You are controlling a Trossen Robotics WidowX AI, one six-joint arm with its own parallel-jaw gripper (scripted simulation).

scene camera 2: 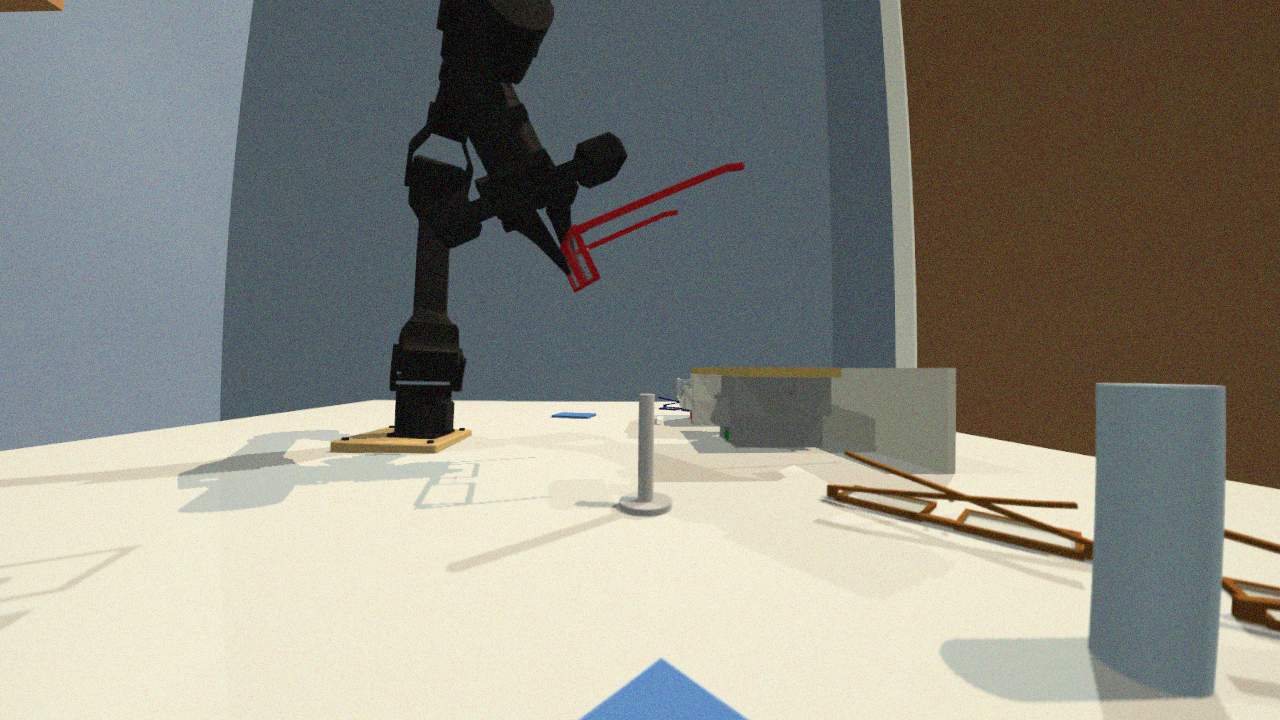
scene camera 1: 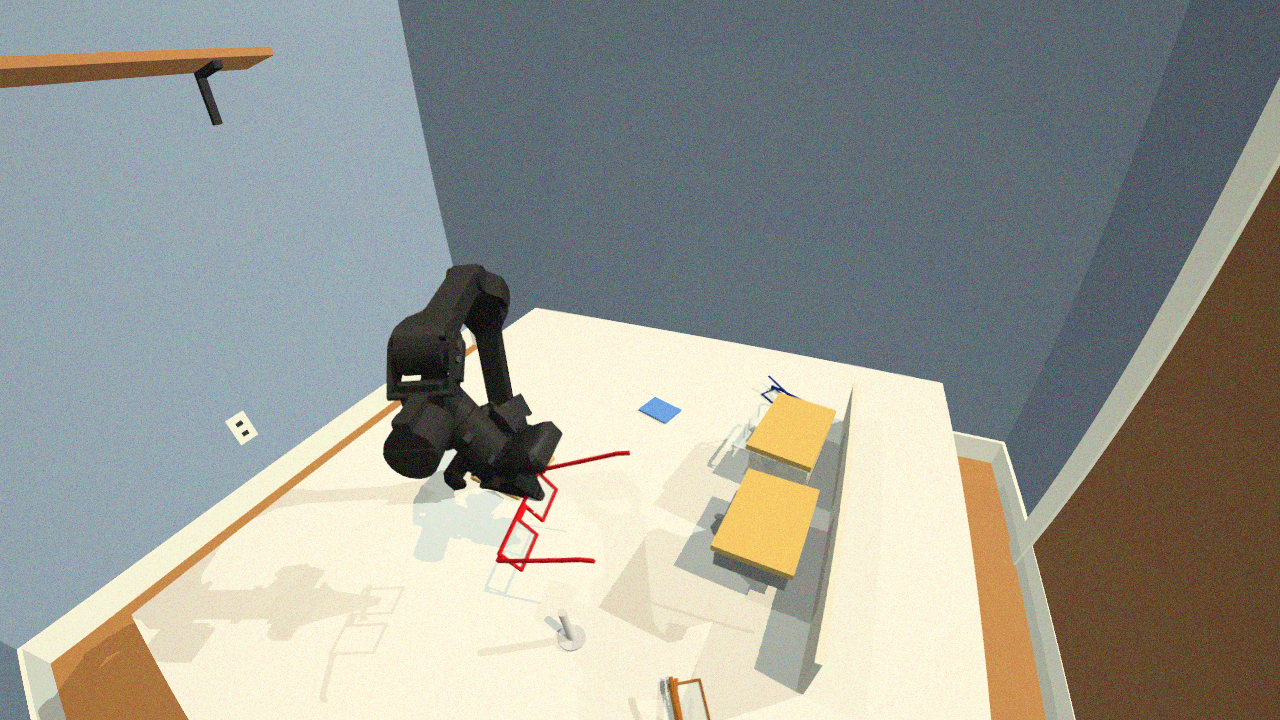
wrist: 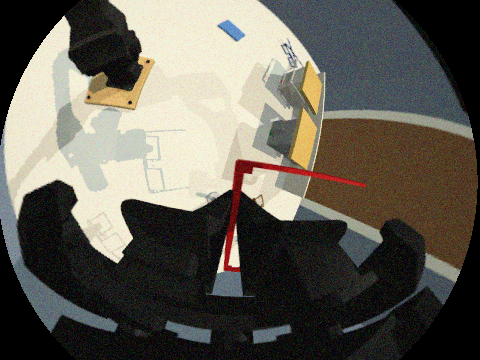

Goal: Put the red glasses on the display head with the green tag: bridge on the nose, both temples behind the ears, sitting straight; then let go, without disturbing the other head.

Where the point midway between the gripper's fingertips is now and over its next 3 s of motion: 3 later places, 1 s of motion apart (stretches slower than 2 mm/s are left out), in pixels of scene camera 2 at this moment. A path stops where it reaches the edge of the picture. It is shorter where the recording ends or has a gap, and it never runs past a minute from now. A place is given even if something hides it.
My gripper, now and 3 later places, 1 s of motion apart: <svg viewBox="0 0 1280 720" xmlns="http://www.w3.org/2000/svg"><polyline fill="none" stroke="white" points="572,273 606,324 605,350 603,368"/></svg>
